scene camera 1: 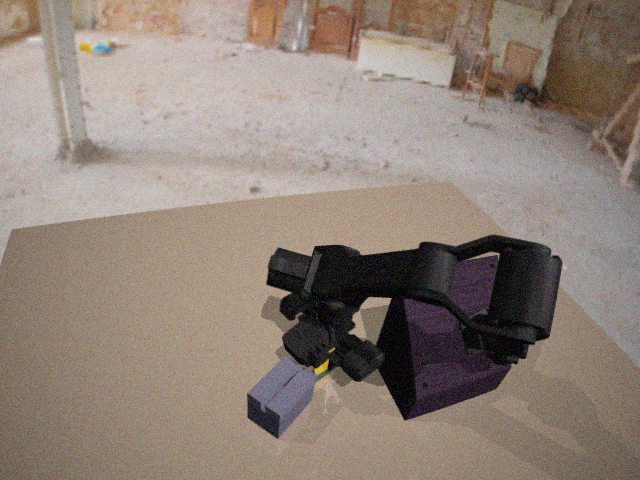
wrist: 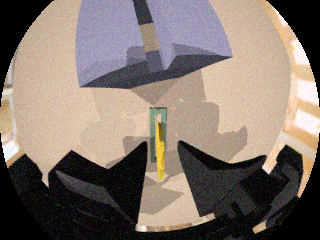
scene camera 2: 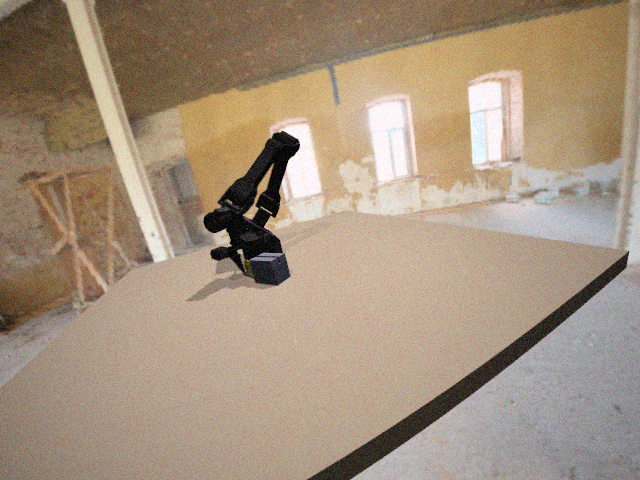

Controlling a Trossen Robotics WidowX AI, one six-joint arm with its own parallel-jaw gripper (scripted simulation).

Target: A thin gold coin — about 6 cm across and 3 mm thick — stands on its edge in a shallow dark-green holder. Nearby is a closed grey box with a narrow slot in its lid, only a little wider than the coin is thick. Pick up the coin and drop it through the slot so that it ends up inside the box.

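Note:
My gripper [scene camera 1: 323, 362] visible. Gripper [wrist: 162, 144] likewise. Gripper [scene camera 2: 248, 270] too.

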